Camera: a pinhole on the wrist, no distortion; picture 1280 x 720 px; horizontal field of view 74.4 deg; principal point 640.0 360.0 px. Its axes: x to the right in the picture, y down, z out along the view. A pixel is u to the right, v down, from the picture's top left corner.
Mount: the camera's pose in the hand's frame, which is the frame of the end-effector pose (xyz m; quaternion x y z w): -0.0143 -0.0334 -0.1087 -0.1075 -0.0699 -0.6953 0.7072
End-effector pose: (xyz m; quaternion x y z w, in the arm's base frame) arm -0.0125 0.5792 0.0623 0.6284 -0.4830 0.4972 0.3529
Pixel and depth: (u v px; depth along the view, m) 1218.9 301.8 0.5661
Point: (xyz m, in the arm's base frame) 0.3973 0.1631 -0.0807
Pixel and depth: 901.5 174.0 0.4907
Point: 0.1572 0.2418 -0.1313
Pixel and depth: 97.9 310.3 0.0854
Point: -0.0636 0.6082 0.0552
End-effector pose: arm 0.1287 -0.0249 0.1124 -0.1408 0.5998 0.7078 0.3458
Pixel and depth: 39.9 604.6 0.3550
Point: -0.1060 0.1522 0.3168
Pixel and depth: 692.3 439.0 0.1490
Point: 0.1347 0.0126 0.1129
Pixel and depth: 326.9 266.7 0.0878
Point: 0.1235 -0.0619 0.1323
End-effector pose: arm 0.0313 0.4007 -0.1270 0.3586 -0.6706 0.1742 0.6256
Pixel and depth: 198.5 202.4 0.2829
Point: -0.1903 0.4489 -0.1630
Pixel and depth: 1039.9 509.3 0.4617
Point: -0.1512 0.0226 -0.1232
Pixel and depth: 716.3 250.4 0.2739
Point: -0.0948 0.3051 -0.1846
